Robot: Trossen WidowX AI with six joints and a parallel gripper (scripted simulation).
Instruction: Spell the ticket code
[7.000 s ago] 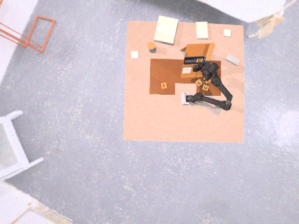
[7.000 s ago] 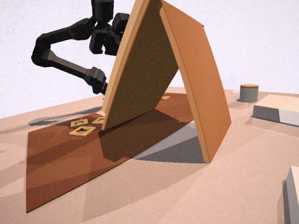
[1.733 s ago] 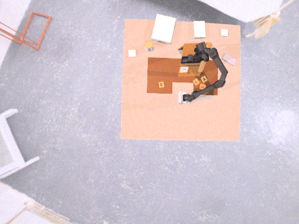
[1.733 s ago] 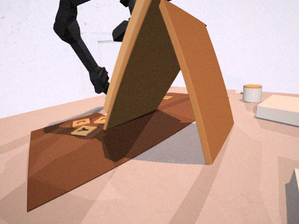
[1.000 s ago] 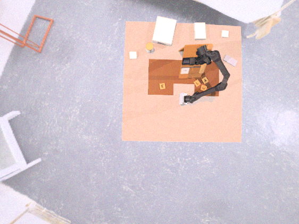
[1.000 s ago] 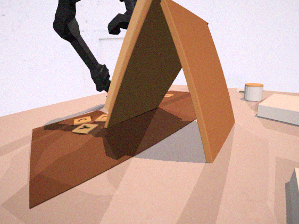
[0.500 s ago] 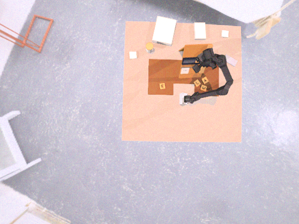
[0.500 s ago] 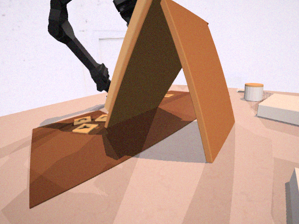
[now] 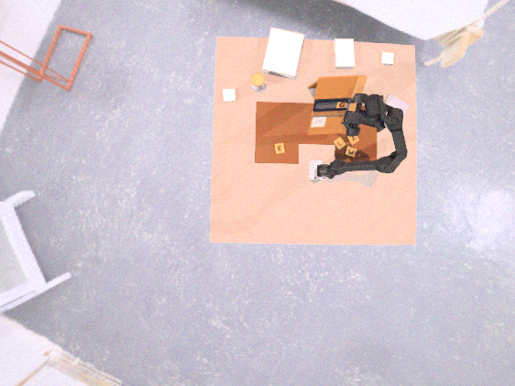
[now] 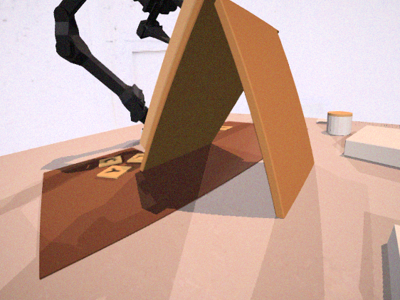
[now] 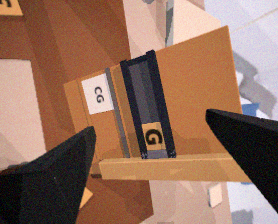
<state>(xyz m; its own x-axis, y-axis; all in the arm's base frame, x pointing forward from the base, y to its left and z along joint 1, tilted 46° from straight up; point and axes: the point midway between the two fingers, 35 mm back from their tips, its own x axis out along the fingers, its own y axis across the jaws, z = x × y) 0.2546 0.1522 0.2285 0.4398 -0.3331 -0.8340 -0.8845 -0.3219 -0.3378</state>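
Now: the white ticket 23 cm below my gripper tip, 5 cm to the left of it and 2 cm ahead of it. The rest, counted from my gripper tip: grey card: 48 cm to the right, 30 cm below, 17 cm ahead; brown mat: 30 cm below, 6 cm behind, 4 cm to the left; capped canister: 42 cm to the left, 28 cm ahead, 27 cm below.
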